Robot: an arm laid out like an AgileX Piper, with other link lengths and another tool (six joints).
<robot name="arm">
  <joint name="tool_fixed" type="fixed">
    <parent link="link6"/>
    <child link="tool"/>
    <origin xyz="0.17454 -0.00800 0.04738" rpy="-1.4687 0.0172 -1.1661"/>
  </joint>
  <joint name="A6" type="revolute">
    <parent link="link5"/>
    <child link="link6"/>
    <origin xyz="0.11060 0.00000 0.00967"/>
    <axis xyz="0.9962 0 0.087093"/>
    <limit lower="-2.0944" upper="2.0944"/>
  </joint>
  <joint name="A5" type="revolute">
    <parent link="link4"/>
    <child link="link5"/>
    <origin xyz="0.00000 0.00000 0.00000"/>
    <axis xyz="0 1 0"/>
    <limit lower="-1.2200" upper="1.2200"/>
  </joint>
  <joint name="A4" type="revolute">
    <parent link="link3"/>
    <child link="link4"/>
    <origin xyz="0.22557 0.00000 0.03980"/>
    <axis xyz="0.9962 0 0.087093"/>
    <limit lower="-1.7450" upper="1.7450"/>
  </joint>
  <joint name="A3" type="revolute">
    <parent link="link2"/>
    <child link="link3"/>
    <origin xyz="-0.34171 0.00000 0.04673"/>
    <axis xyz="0 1 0"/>
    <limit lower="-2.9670" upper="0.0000"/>
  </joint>
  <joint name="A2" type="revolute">
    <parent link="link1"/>
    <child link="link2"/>
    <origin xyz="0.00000 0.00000 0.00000"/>
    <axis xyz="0 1 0"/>
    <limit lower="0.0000" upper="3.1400"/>
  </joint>
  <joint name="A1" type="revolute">
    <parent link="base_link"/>
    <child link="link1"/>
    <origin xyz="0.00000 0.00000 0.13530"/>
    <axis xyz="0 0 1"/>
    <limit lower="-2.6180" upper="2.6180"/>
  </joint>
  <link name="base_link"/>
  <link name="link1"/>
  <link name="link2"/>
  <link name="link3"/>
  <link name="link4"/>
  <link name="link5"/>
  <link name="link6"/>
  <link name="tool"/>
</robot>
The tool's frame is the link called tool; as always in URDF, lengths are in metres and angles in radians.
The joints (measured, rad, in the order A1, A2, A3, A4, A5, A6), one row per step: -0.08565 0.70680 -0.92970 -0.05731 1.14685 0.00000; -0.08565 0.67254 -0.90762 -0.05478 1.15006 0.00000; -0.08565 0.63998 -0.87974 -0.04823 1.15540 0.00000; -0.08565 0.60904 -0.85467 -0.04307 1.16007 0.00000; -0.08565 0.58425 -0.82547 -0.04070 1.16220 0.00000; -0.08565 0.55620 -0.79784 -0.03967 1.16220 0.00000; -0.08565 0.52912 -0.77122 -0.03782 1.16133 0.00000; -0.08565 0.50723 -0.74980 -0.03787 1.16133 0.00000; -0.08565 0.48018 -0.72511 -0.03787 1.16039 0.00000; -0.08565 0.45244 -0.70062 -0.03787 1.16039 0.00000; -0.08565 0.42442 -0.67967 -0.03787 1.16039 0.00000; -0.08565 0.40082 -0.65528 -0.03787 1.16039 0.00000; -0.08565 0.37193 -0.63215 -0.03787 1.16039 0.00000; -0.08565 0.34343 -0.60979 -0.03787 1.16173 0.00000; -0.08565 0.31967 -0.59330 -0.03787 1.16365 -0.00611; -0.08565 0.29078 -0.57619 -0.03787 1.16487 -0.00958; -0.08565 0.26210 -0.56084 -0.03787 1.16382 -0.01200; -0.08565 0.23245 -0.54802 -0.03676 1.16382 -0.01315; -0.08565 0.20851 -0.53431 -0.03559 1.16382 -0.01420; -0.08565 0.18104 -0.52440 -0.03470 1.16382 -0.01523
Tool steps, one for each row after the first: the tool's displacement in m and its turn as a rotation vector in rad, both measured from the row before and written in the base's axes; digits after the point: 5 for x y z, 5 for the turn. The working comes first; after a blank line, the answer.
Tool pose at each row, in the base's axes (x y z in m, rotation vector in rad; the steps are taken from these numbers as rounded here): 0.19615 -0.03925 0.28909 -1.68621 1.65582 -0.38475; 0.18819 -0.03795 0.28555 -1.68131 1.64853 -0.39012; 0.17985 -0.03563 0.27837 -1.67811 1.64657 -0.38354; 0.17234 -0.03372 0.27204 -1.67495 1.64377 -0.37983; 0.16587 -0.03258 0.26329 -1.67619 1.64756 -0.37208; 0.15969 -0.03179 0.25609 -1.67554 1.64684 -0.37148; 0.15411 -0.03083 0.24917 -1.67418 1.64509 -0.37090; 0.14958 -0.03046 0.24338 -1.67403 1.64477 -0.37135; 0.14451 -0.03002 0.23706 -1.67282 1.64237 -0.37415; 0.13943 -0.02958 0.23057 -1.67160 1.64003 -0.37692; 0.13486 -0.02919 0.22548 -1.66893 1.63493 -0.38293; 0.13056 -0.02882 0.21820 -1.66923 1.63550 -0.38226; 0.12614 -0.02844 0.21204 -1.66704 1.63134 -0.38714; 0.12180 -0.02807 0.20572 -1.66517 1.62791 -0.39122; 0.11845 -0.02760 0.20113 -1.66973 1.62082 -0.39678; 0.11499 -0.02720 0.19693 -1.66942 1.61137 -0.40632; 0.11229 -0.02688 0.19387 -1.66652 1.59967 -0.41888; 0.10972 -0.02634 0.19166 -1.66069 1.58641 -0.43220; 0.10756 -0.02583 0.18834 -1.65729 1.57794 -0.43987; 0.10558 -0.02540 0.18700 -1.65107 1.56427 -0.45388

-0.00796 0.00130 -0.00354 0.00169 -0.00916 0.00062; -0.00834 0.00232 -0.00718 0.00633 0.00012 0.00183; -0.00751 0.00191 -0.00633 0.00483 -0.00162 0.00146; -0.00647 0.00114 -0.00875 0.00282 0.00631 0.00069; -0.00618 0.00079 -0.00720 0.00093 -0.00049 0.00033; -0.00558 0.00096 -0.00692 0.00162 -0.00148 0.00063; -0.00453 0.00037 -0.00579 -0.00009 -0.00047 -0.00001; -0.00507 0.00044 -0.00632 -0.00029 -0.00328 0.00003; -0.00508 0.00044 -0.00649 -0.00028 -0.00324 0.00000; -0.00457 0.00039 -0.00509 -0.00061 -0.00705 0.00000; -0.00430 0.00037 -0.00728 0.00007 0.00079 0.00000; -0.00442 0.00038 -0.00616 -0.00048 -0.00574 0.00000; -0.00434 0.00037 -0.00632 -0.00040 -0.00479 -0.00005; -0.00335 0.00047 -0.00459 -0.00463 -0.00476 0.00433; -0.00346 0.00040 -0.00420 -0.00329 -0.01020 0.00244; -0.00270 0.00032 -0.00306 -0.00294 -0.01409 0.00174; -0.00257 0.00054 -0.00221 -0.00123 -0.01675 0.00123; -0.00216 0.00051 -0.00332 -0.00056 -0.01018 0.00118; -0.00198 0.00043 -0.00134 -0.00146 -0.01747 0.00106
